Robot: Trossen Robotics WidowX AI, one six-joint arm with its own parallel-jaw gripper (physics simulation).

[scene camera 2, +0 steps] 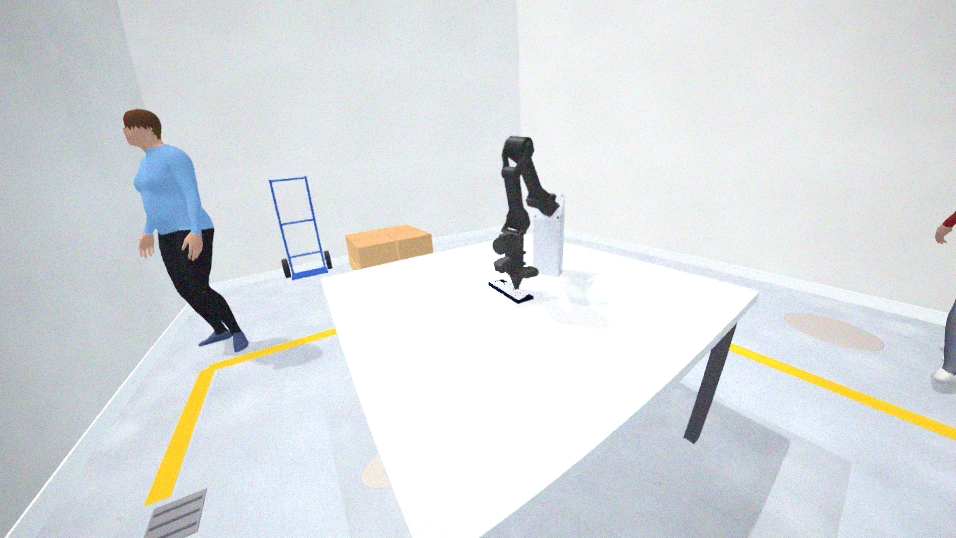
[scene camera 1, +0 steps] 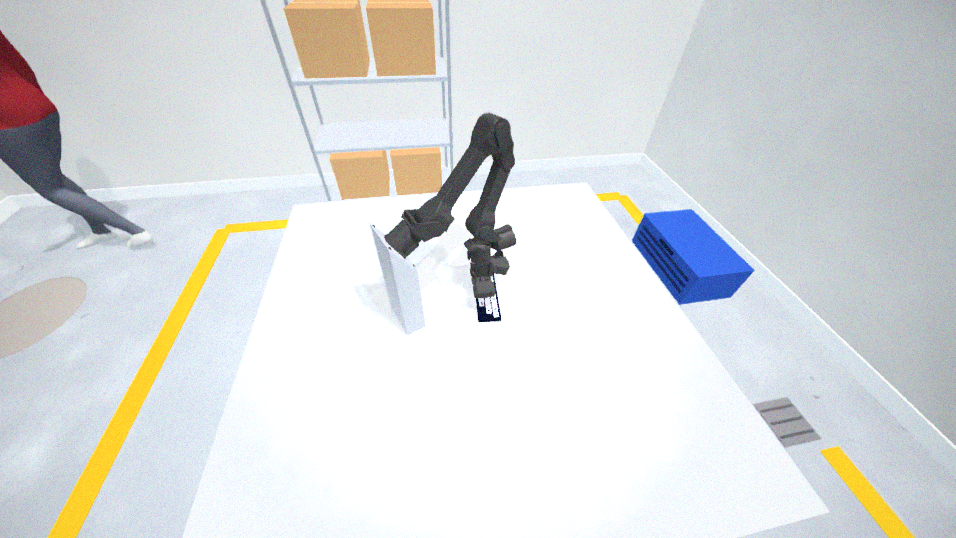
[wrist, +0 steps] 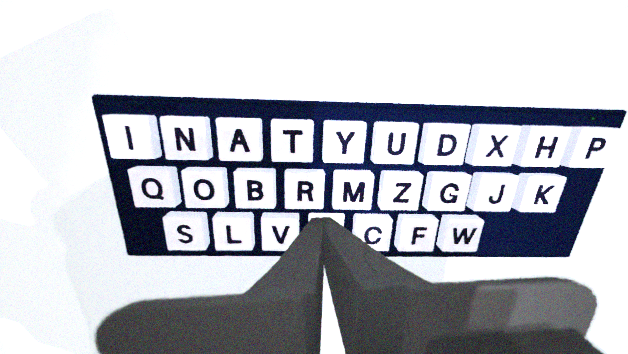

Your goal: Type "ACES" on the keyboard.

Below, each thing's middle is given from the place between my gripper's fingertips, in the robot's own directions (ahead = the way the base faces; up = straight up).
Labels:
Right now the S key (wrist: 184,230) is 20 mm behind my hand and 50 mm to the left of it. The rest, counted from my hand: N key (wrist: 185,137) 20 mm ahead, 60 mm to the left.

